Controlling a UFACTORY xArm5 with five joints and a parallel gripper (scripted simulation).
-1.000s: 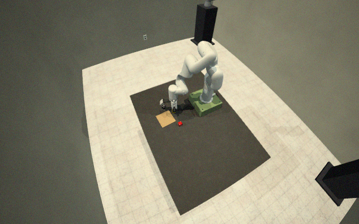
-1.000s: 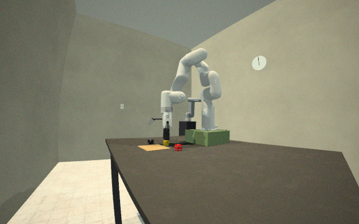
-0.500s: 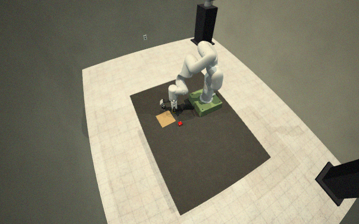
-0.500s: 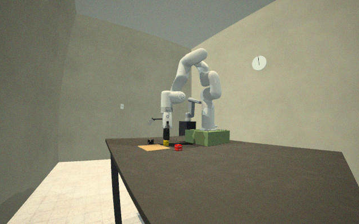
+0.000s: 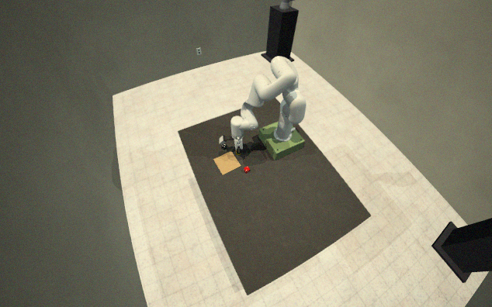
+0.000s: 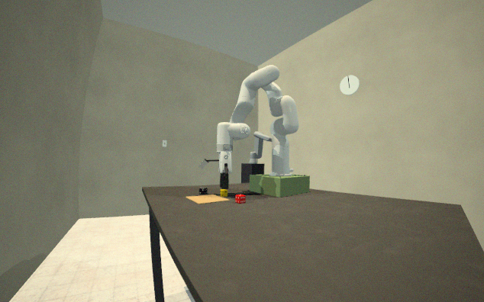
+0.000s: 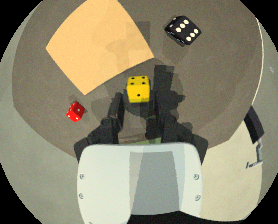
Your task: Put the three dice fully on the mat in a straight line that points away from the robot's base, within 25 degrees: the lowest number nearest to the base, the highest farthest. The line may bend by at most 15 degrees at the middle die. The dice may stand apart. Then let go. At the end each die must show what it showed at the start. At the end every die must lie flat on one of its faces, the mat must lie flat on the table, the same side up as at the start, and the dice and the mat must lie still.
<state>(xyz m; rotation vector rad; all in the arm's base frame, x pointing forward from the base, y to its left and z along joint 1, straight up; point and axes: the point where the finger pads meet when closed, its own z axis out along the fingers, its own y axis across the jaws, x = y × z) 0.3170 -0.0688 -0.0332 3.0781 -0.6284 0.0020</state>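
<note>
The yellow die is 40 mm below my hand. From my hand the other things lie so: black die (90 mm to the right, 60 mm ahead, 40 mm below); then tan mat (100 mm ahead, 50 mm below, 30 mm to the left); then red die (150 mm to the left, 40 mm below, 20 mm ahead).
</note>
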